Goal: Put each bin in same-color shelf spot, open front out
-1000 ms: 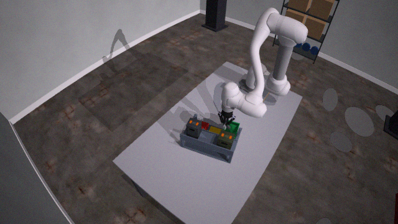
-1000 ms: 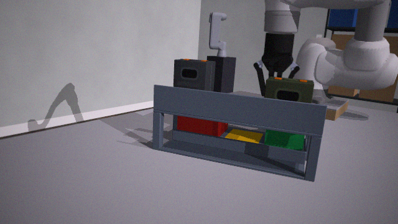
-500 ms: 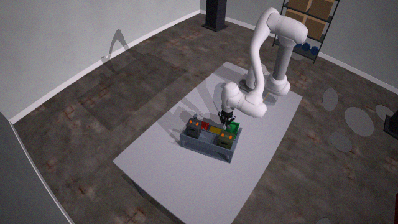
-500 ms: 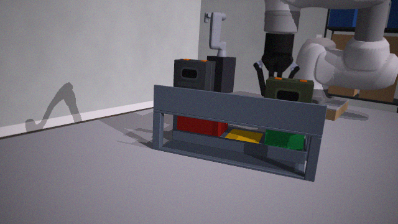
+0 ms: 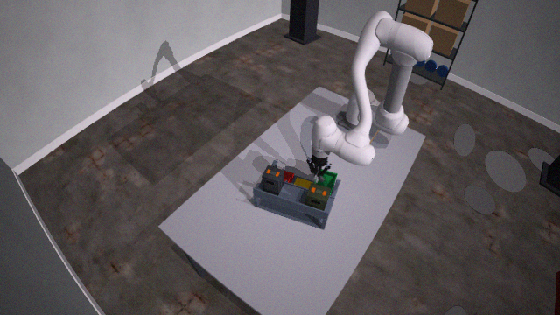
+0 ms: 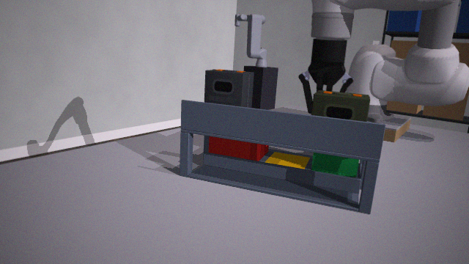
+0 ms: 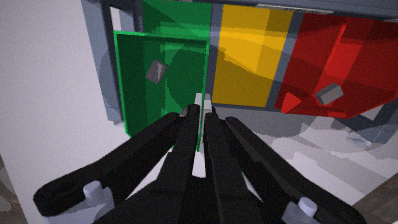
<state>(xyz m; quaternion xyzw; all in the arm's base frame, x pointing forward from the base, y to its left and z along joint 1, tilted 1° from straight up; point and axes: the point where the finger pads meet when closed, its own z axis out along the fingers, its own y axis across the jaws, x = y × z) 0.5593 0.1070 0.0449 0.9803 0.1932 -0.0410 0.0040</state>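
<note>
My hand is 40 mm to the right of the green bin, 40 mm above it and 30 mm past it. From my hand the other things lie so: olive box: 140 mm ahead, 110 mm to the left, 60 mm above; then red bin: 140 mm to the right, 130 mm ahead, 50 mm below; then dark grey box: 220 mm ahead, 110 mm to the right, 70 mm above.
</note>
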